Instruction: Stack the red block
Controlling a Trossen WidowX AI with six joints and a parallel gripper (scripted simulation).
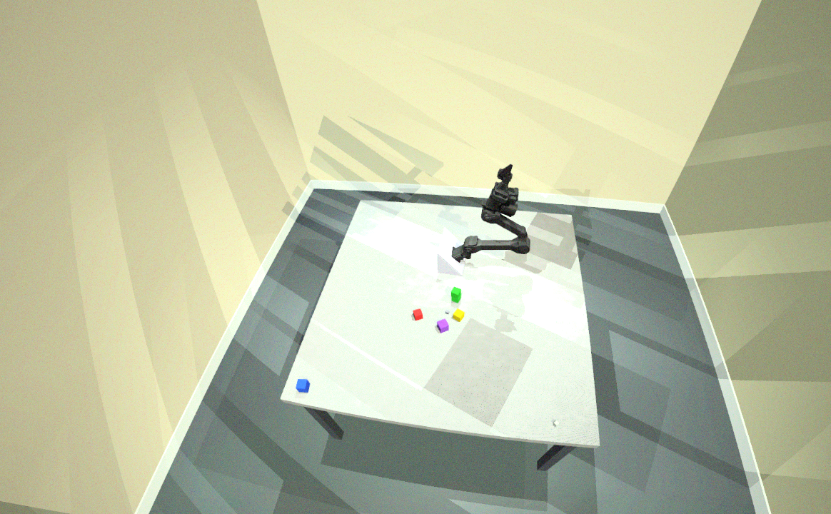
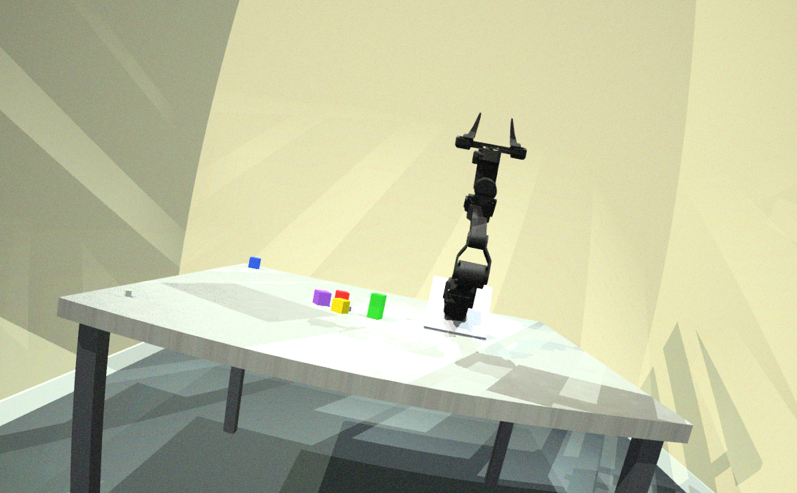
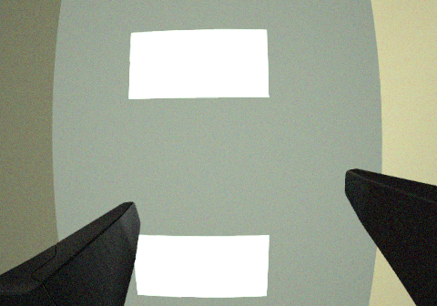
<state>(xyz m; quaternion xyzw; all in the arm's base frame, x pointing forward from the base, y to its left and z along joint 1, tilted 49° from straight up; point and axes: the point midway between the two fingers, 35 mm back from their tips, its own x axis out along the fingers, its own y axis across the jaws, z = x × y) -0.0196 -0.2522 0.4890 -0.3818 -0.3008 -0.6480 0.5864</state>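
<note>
Right now my gripper tip is 34 cm short of the red block, 35 cm to the left of it and 59 cm above it. Round my gripper tip: yellow block: 32 cm ahead, 16 cm to the right, 59 cm below; purple block: 38 cm ahead, 23 cm to the right, 59 cm below; tiny grey cube: 30 cm ahead, 22 cm to the right, 60 cm below.
</note>
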